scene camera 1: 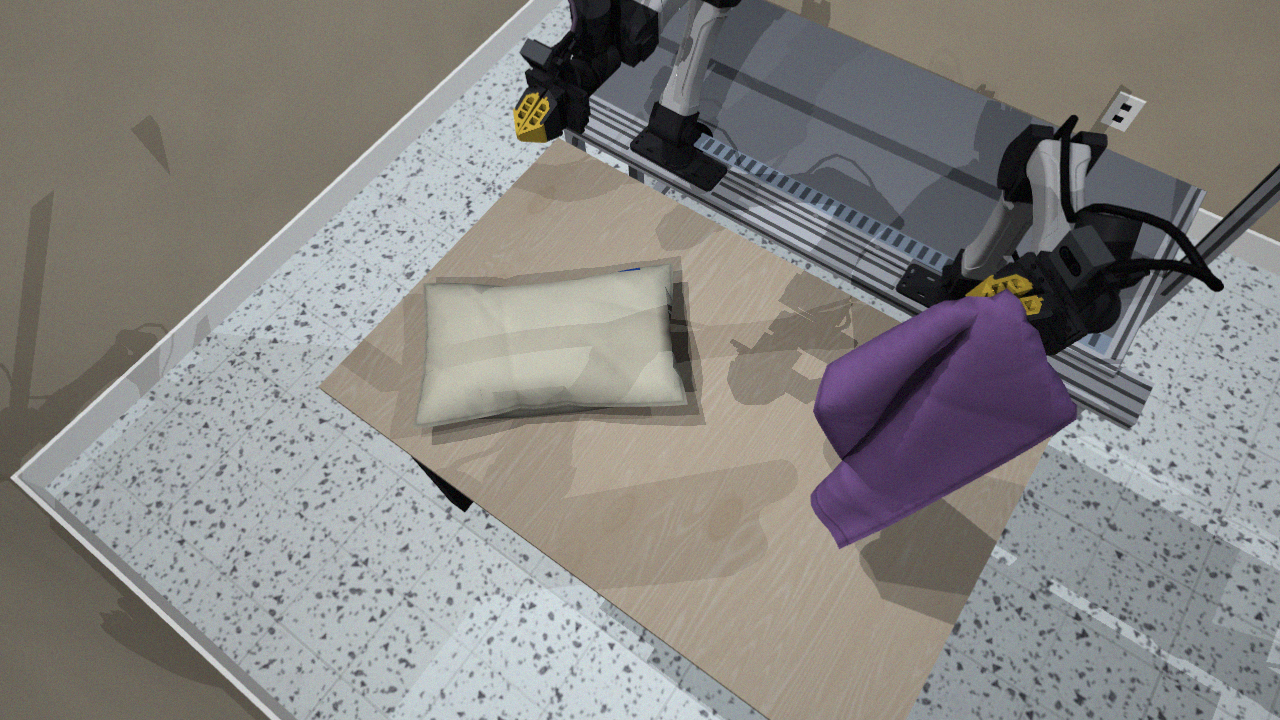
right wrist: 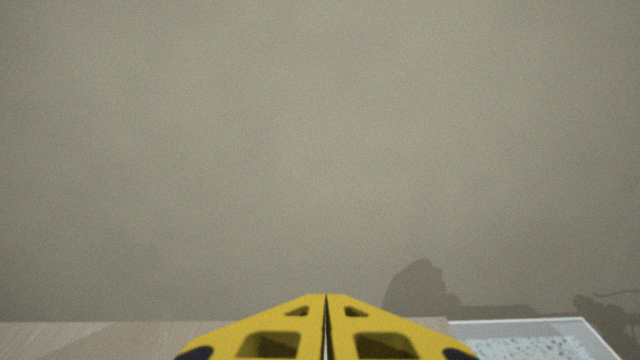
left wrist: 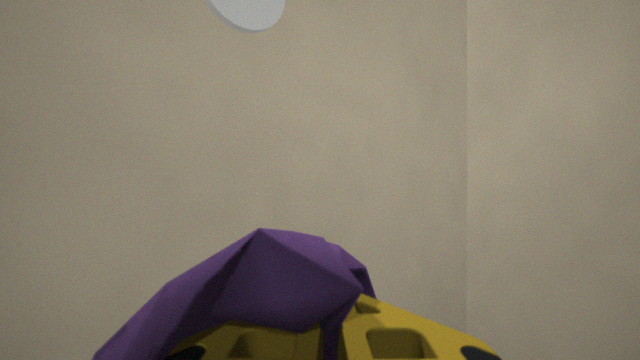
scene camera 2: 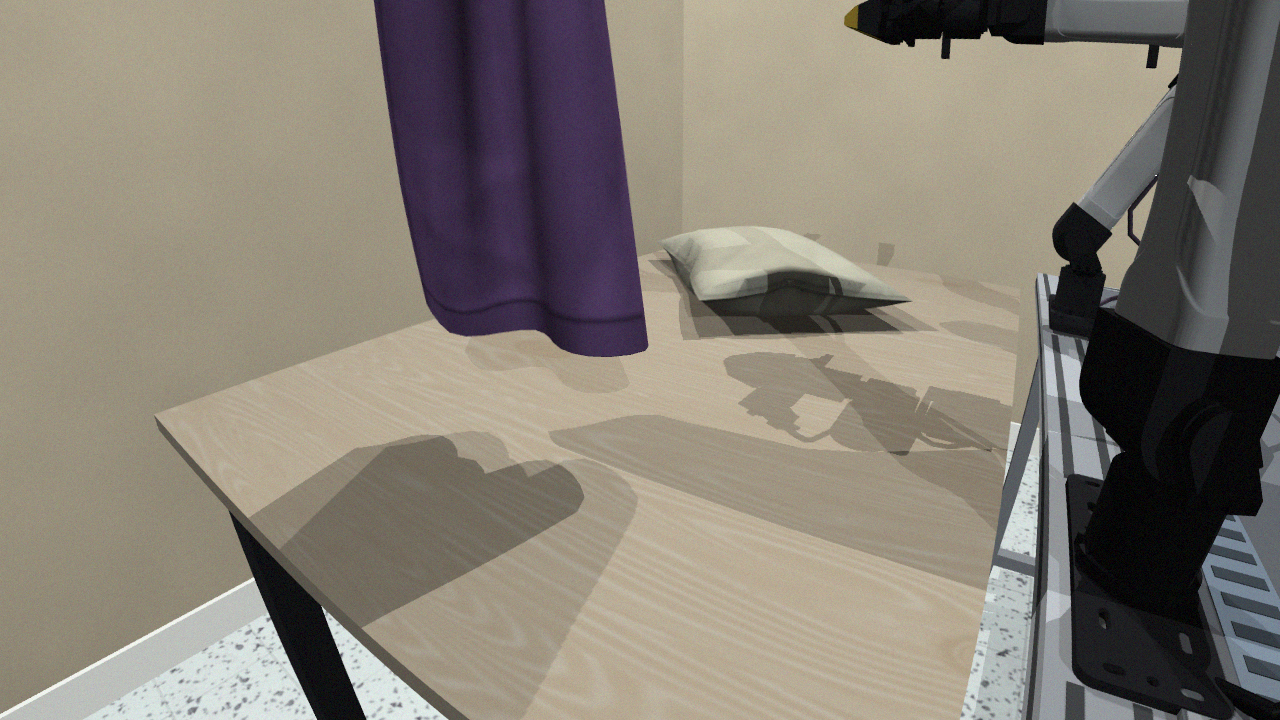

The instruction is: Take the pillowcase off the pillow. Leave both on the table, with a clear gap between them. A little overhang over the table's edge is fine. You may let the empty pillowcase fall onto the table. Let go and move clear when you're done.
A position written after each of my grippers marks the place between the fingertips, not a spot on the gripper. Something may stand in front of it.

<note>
I see my left gripper [scene camera 1: 974, 308], my right gripper [scene camera 1: 518, 137], a purple pillowcase [scene camera 2: 506, 129] and a cream pillow [scene camera 1: 603, 341].
The purple pillowcase shows as well in scene camera 1 [scene camera 1: 934, 403] and in the left wrist view [left wrist: 287, 280]. The cream pillow shows as well in scene camera 2 [scene camera 2: 762, 271]. My left gripper is seen too in the left wrist view [left wrist: 329, 306].
</note>
